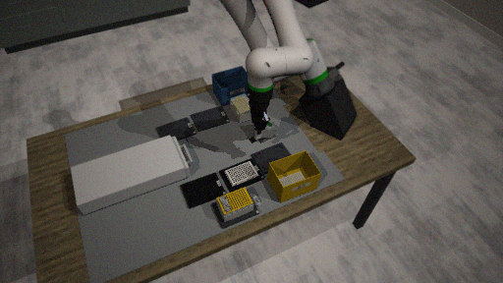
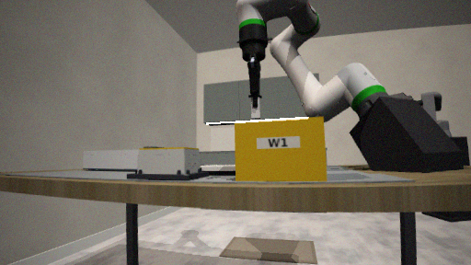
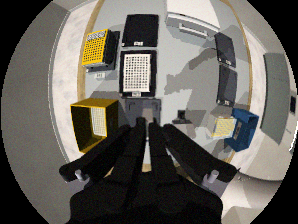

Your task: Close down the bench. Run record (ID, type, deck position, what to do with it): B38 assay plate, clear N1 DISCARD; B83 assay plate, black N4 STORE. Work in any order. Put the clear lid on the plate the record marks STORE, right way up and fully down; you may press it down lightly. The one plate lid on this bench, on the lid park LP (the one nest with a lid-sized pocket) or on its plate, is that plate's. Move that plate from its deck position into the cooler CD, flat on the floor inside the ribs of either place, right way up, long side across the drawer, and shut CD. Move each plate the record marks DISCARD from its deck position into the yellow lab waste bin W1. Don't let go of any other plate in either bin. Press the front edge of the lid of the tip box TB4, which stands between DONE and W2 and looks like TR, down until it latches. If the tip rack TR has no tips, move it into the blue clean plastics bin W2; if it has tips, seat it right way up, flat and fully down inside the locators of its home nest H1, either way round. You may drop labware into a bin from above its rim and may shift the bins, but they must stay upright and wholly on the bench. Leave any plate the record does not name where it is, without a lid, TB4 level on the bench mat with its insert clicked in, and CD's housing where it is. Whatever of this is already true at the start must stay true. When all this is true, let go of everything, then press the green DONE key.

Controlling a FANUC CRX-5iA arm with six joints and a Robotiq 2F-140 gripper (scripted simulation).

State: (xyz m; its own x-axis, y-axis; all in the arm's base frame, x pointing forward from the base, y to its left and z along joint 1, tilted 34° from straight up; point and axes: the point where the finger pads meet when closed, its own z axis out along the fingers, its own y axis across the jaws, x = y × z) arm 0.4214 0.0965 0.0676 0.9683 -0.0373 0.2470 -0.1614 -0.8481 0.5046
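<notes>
My hand is 15 cm above the DONE key block, 14 cm past it and 10 cm to the left of it. The rest, counted from my hand: yellow bin W1: 19 cm to the left, 16 cm below, 4 cm behind; then clear plate: 19 cm to the left, 19 cm below, 4 cm behind; then pale well plate: 18 cm below, 10 cm ahead, 2 cm to the left.
</notes>
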